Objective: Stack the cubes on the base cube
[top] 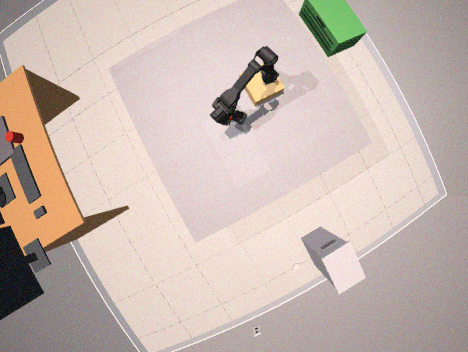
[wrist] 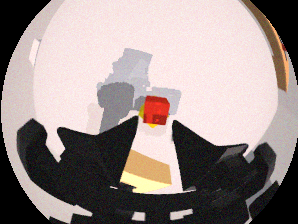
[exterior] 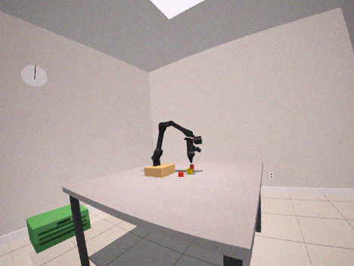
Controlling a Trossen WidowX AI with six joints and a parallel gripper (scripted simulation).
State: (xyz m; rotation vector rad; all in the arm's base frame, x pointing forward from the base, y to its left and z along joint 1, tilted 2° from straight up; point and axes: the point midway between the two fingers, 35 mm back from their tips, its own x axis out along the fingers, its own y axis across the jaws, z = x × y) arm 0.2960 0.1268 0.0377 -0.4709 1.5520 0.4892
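The yellow cube is 7 cm below my gripper tip, 2 cm behind it and 1 cm to the right of it.
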